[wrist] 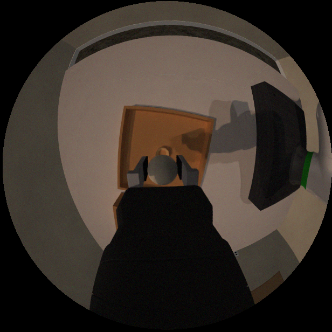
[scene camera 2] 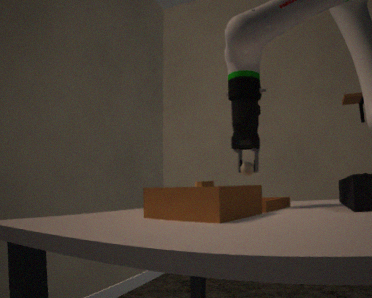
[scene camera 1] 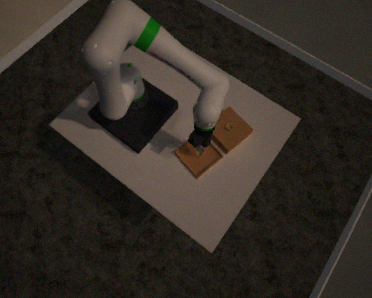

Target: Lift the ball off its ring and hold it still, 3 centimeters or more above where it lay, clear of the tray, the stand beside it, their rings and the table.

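Where they show: gripper, fingertip midpoint: [scene camera 2: 248, 172] [scene camera 1: 198, 149]; arm's base, link origin: [scene camera 1: 135, 98].
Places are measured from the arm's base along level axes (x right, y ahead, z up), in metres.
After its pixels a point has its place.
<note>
The pale round ball [scene camera 2: 247, 167] @(x 0.035, y 0.465, z 0.045 m) [wrist: 162, 171] is held between the two fingertips of my gripper [scene camera 1: 200, 148] @(x 0.062, y 0.469, z 0.032 m) [scene camera 2: 248, 169] @(x 0.062, y 0.469, z 0.032 m) [wrist: 162, 162], which is shut on it. In the scene camera 2 view the ball hangs in the air, higher than the top of the stand [scene camera 1: 238, 138] @(x -0.125, y 0.604, z -0.006 m) [scene camera 2: 182, 204] @(x -0.246, y 0.541, z -0.040 m) and well above the low tray [scene camera 1: 198, 168] @(x 0.121, y 0.513, z -0.069 m) [scene camera 2: 278, 204] @(x 0.024, y 0.382, z -0.059 m) [wrist: 150, 125]. In the wrist view the tray's ring [wrist: 164, 147] shows on the tray floor just beyond the ball, partly covered by it. The ball touches neither tray, stand nor table.
The stand's ring [scene camera 1: 226, 127] @(x -0.141, y 0.517, z -0.002 m) [scene camera 2: 204, 184] @(x -0.170, y 0.522, z -0.001 m) is on top of the stand, close beside the tray. The dark base block [scene camera 1: 140, 135] @(x 0.165, y 0.164, z -0.001 m) [scene camera 2: 356, 192] @(x -0.118, y 0.204, z -0.031 m) [wrist: 270, 150] of the arm stands on the table [scene camera 1: 210, 220] @(x 0.312, y 0.714, z -0.072 m) [scene camera 2: 125, 235] @(x -0.433, y 0.544, z -0.072 m) [wrist: 95, 100], on the tray's other side.
</note>
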